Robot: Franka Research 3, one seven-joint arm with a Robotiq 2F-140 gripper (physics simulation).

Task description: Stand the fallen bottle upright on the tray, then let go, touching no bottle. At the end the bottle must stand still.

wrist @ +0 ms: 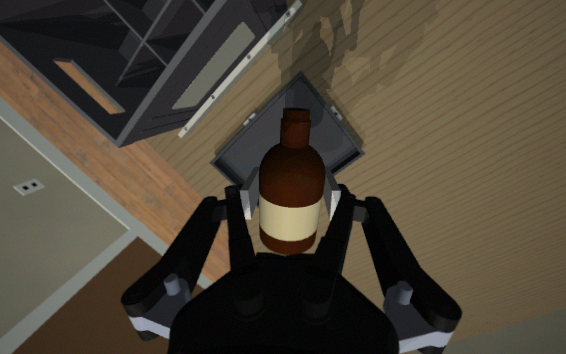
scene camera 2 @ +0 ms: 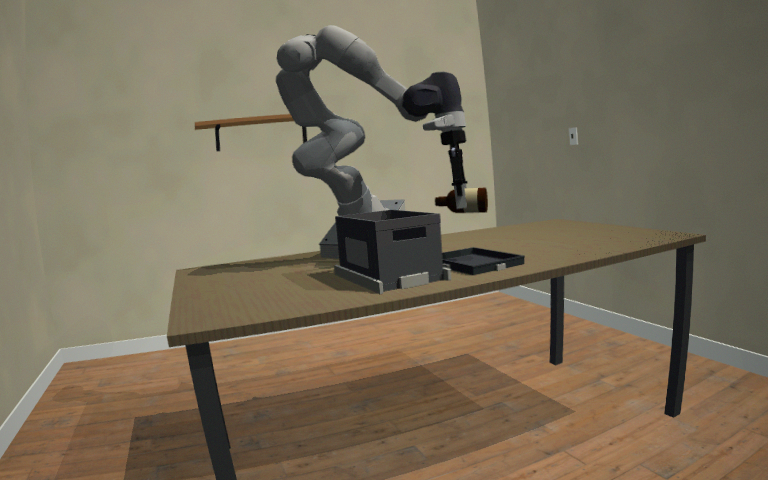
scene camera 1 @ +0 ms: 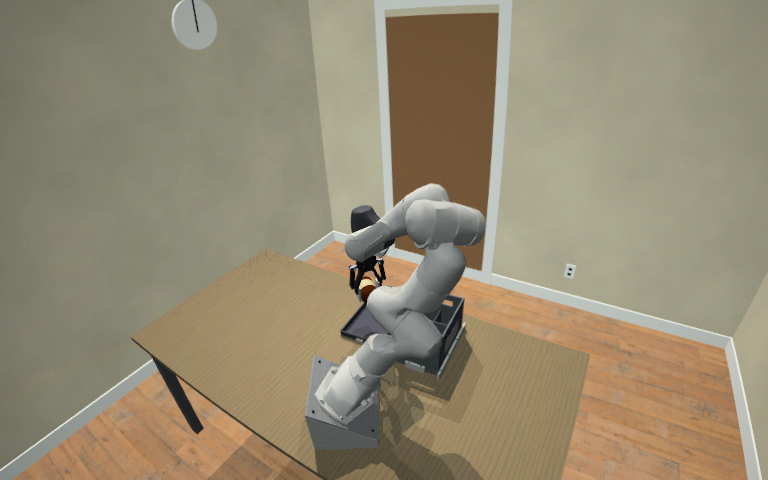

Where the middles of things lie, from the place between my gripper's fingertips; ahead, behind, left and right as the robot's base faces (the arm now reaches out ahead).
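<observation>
Brown bottle (scene camera 2: 476, 198): 1 cm ahead of my hand, 2 cm above it.
</observation>
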